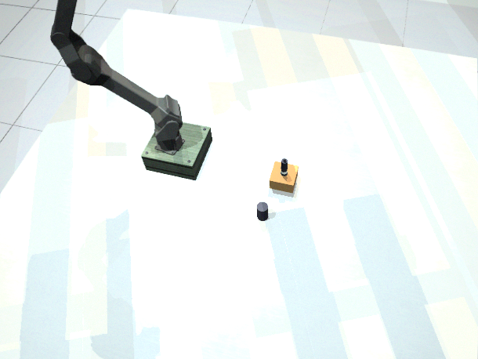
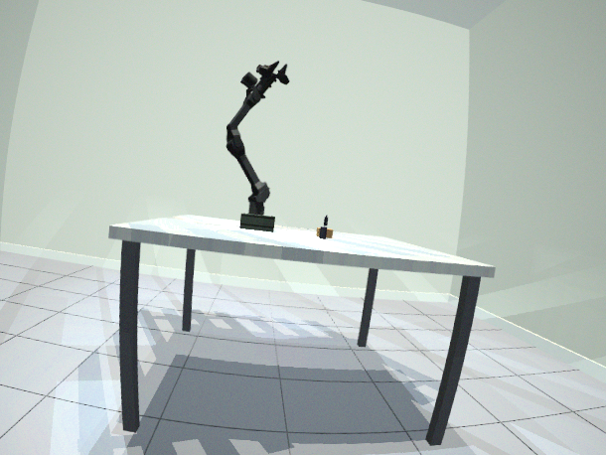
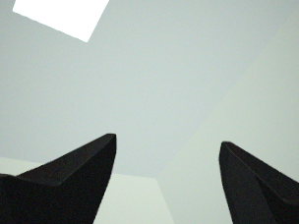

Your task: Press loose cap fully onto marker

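Right now my gripper tip is 290 mm short of the dark marker cap, 100 mm to the left of it and 810 mm above it.
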